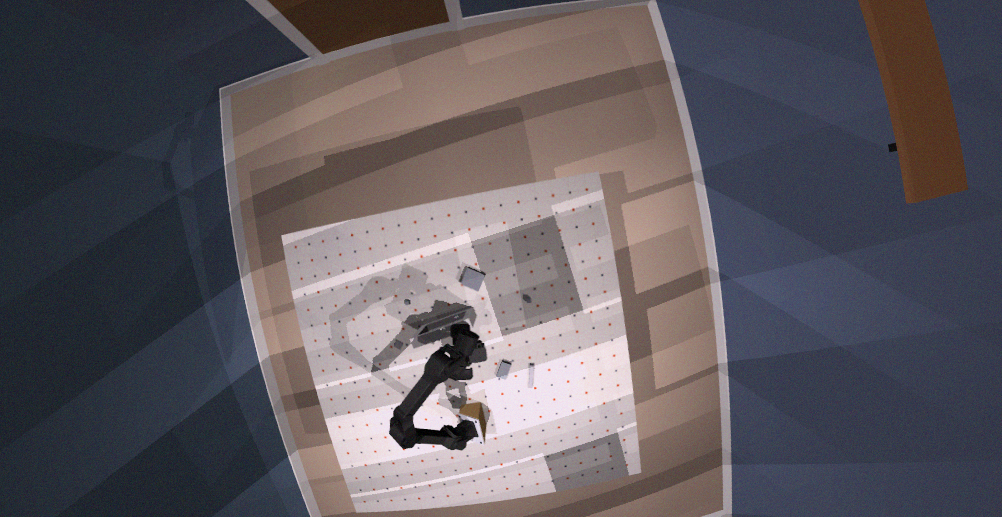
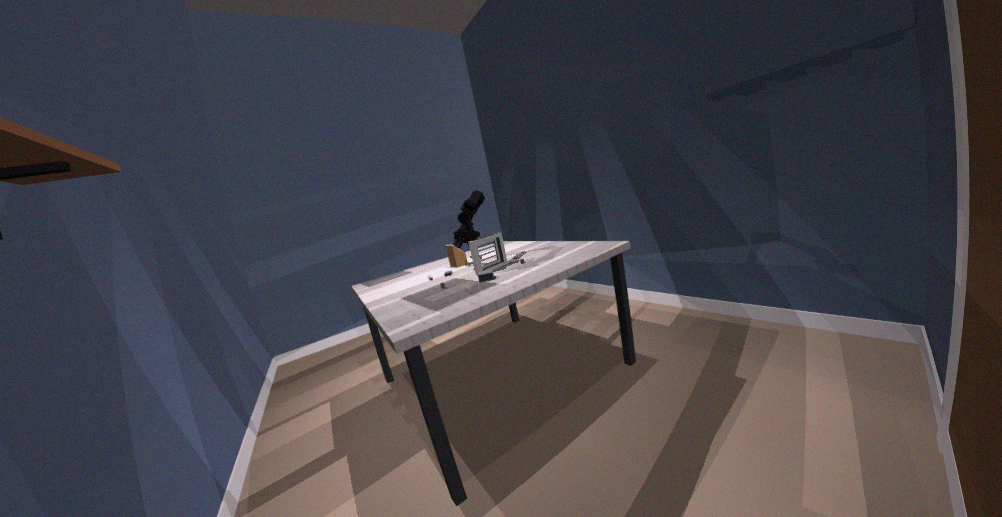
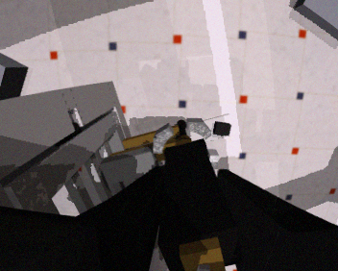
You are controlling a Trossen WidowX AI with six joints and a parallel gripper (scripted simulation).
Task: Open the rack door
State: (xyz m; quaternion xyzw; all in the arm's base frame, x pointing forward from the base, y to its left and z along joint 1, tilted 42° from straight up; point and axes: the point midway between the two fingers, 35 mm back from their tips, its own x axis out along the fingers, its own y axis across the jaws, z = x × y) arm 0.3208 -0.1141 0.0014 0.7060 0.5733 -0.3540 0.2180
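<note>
Right now my gripper tip is 2 cm above the door handle and 1 cm to the right of it. From my gripper tip the other things lie so: thin grey bar 23 cm behind, 18 cm to the right, 12 cm below.
</note>
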